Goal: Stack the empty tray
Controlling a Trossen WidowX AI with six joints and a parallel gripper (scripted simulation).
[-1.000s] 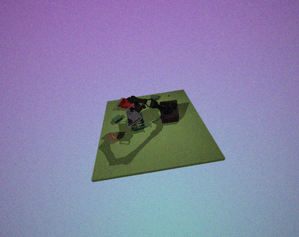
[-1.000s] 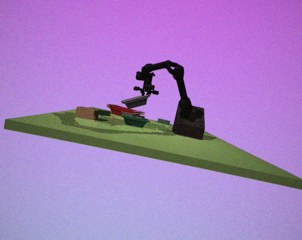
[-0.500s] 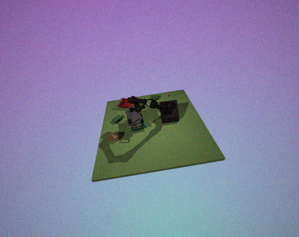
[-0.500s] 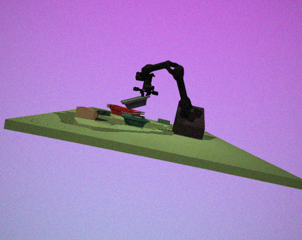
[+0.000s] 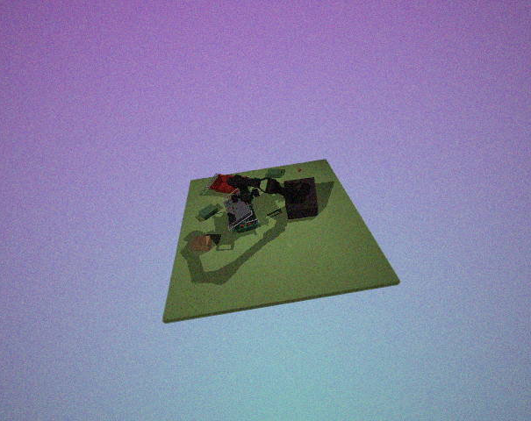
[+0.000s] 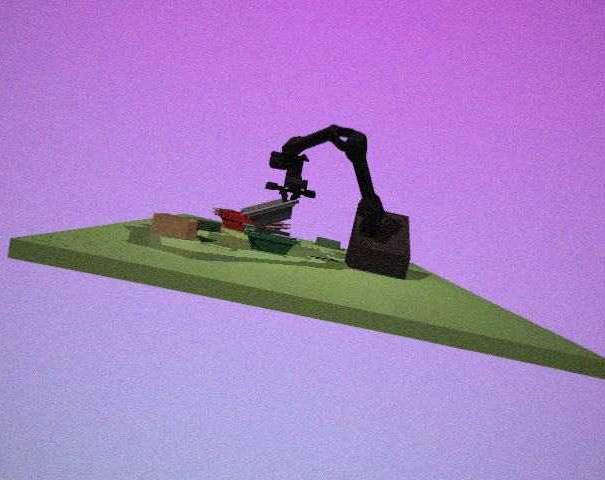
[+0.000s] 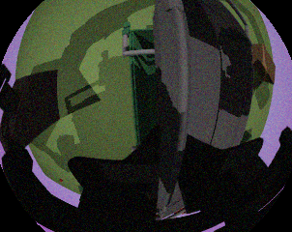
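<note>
My gripper tip is now 8 cm short of the grey tray. The rest, counted from my gripper tip: tan block: 36 cm ahead, 15 cm to the left, 12 cm below.
</note>
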